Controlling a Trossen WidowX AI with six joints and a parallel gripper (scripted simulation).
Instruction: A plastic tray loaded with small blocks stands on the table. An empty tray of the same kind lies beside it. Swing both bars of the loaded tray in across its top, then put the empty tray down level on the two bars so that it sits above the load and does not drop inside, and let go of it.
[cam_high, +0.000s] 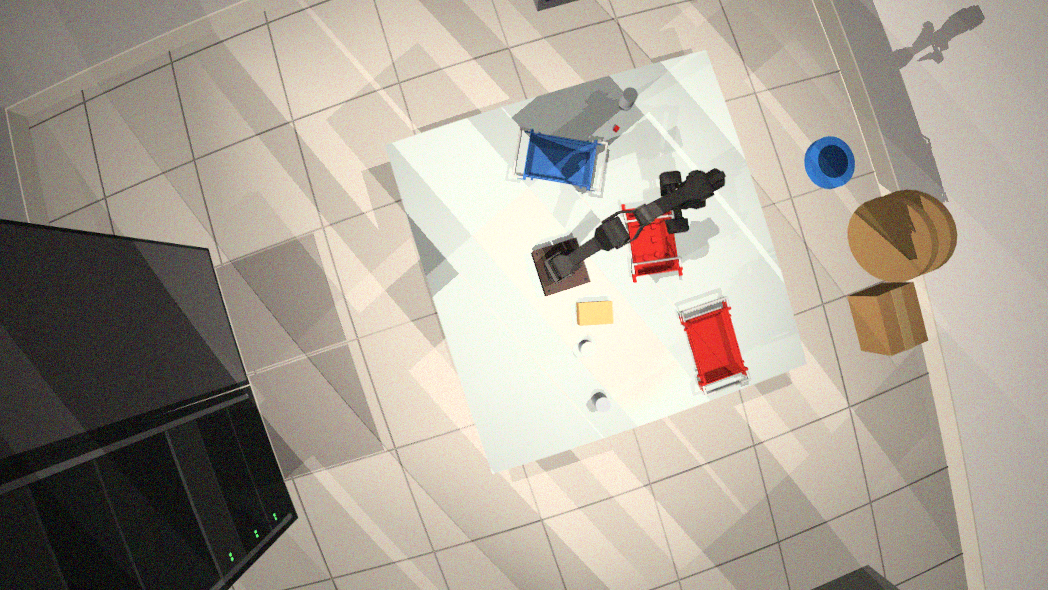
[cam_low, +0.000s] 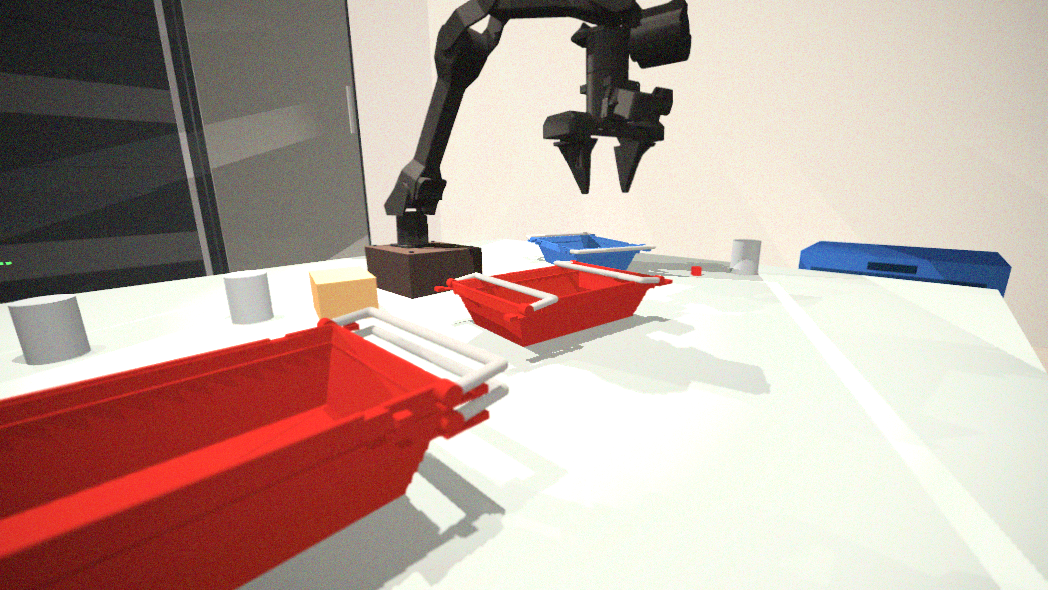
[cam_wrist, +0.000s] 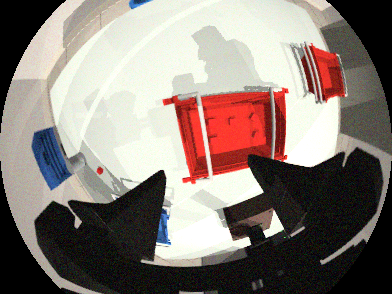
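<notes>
Now: gripper tip 29 cm to the right of the blue tray, 24 cm past it and 13 cm above it. Also, from my gripper tip: tan block 31 cm behind, 26 cm to the right, 14 cm below; then red cube 35 cm to the left, 17 cm below, 1 cm ahead.
</notes>
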